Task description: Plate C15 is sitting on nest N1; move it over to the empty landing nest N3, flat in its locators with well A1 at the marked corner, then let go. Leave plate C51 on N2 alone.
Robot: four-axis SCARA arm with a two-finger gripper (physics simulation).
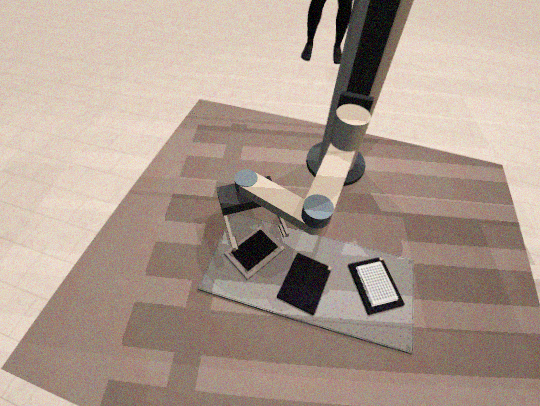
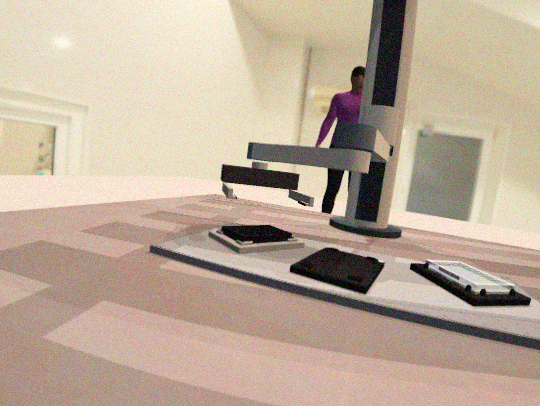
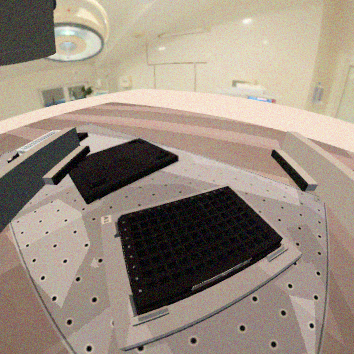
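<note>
A black well plate (image 1: 256, 250) (image 2: 257, 233) (image 3: 200, 245) sits on the light grey nest (image 1: 250, 274) (image 2: 265, 247) (image 3: 215, 305), which has a small pale mark at one corner. The empty black nest (image 1: 304, 283) (image 2: 336, 270) (image 3: 125, 165) lies in the middle, with a pale mark at a corner. A white plate (image 1: 377, 284) (image 2: 470, 276) sits on another black nest (image 1: 386, 308) (image 2: 500, 301). Plate and nest names are not readable. My gripper (image 1: 260, 241) (image 2: 268, 199) (image 3: 179, 137) is open and empty, above and to the arm-column side of the black plate, not touching it.
All three nests stand on a grey perforated deck (image 1: 345, 320) (image 2: 400, 295) (image 3: 45, 220). The arm's column (image 1: 345, 90) (image 2: 382, 120) rises behind it. A person (image 2: 345, 107) stands behind the column. A brown table top surrounds the deck.
</note>
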